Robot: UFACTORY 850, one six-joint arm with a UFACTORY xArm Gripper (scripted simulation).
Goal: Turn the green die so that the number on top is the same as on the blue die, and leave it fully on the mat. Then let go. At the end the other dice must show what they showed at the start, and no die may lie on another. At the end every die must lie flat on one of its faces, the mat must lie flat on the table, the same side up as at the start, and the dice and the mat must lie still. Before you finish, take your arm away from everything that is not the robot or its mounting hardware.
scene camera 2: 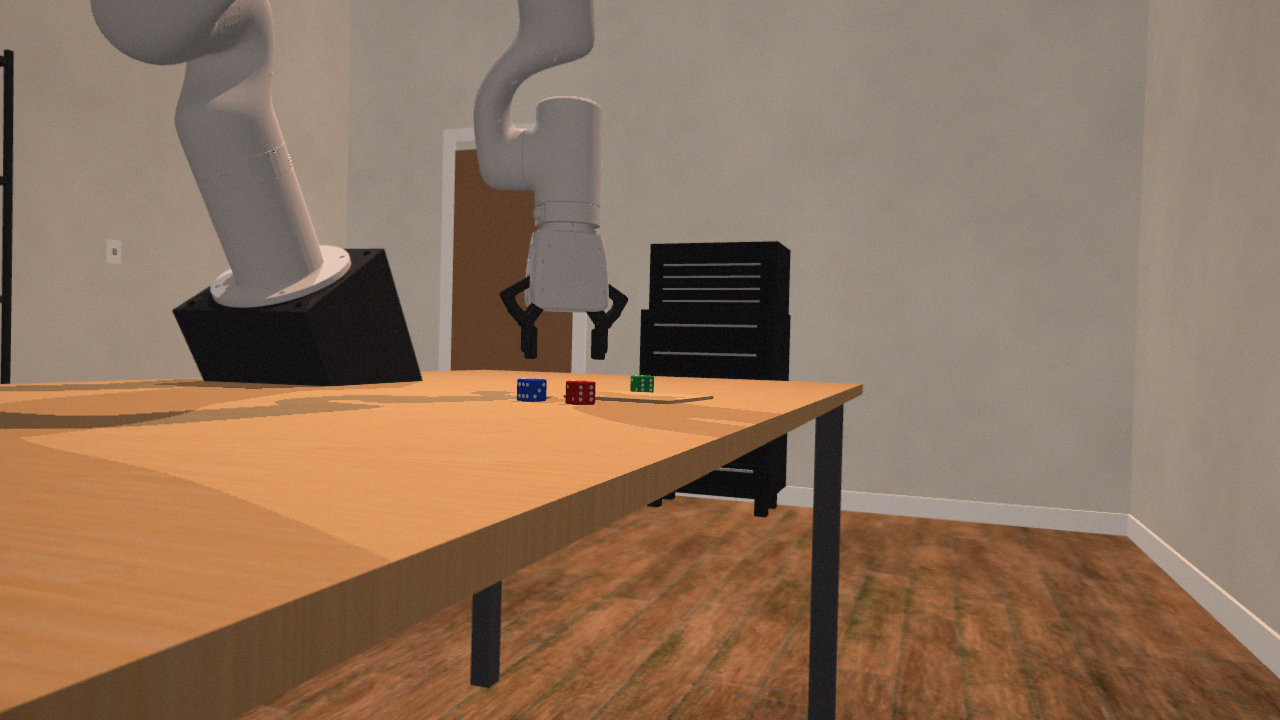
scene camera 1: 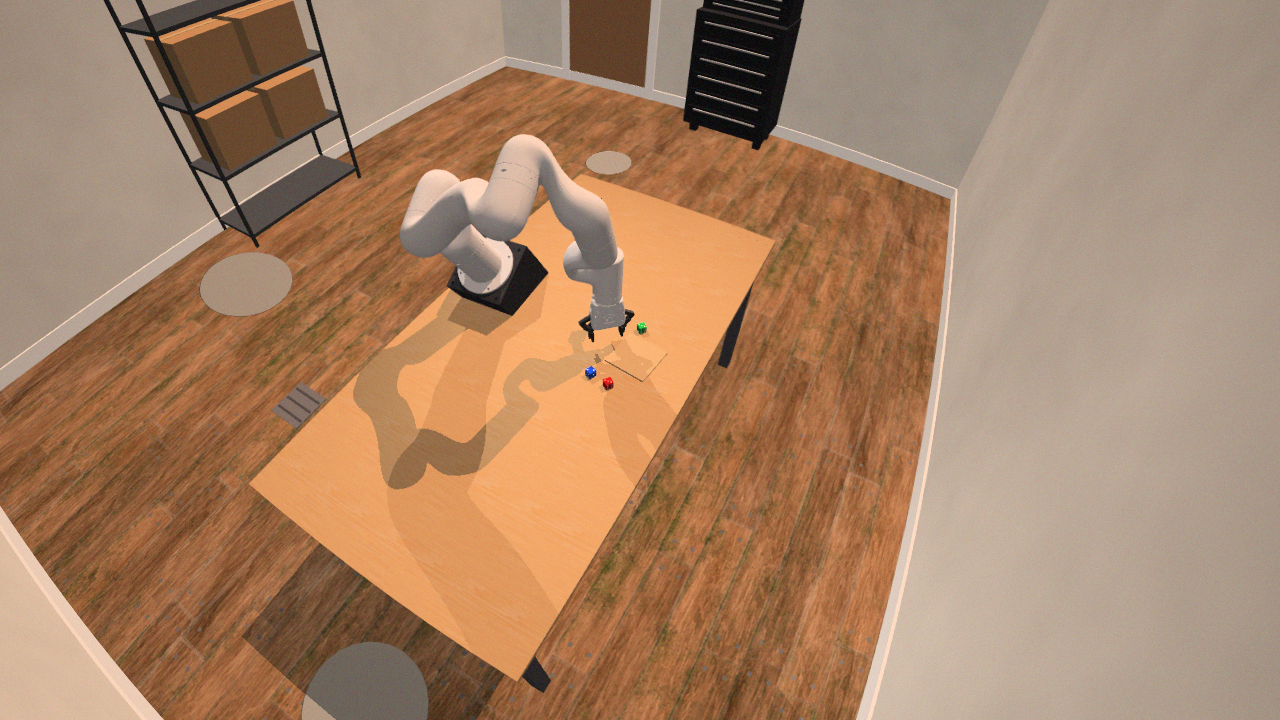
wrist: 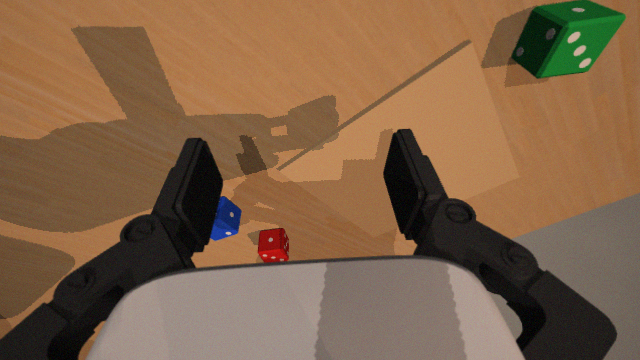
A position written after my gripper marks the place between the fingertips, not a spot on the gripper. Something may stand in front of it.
I see my gripper (scene camera 2: 564,359), a red die (wrist: 273,246), a blue die (wrist: 227,220) and a tan mat (scene camera 2: 624,396).
The tan mat is seen too in the wrist view (wrist: 448,106). My gripper is seen too in scene camera 1 (scene camera 1: 606,336) and in the wrist view (wrist: 302,156).
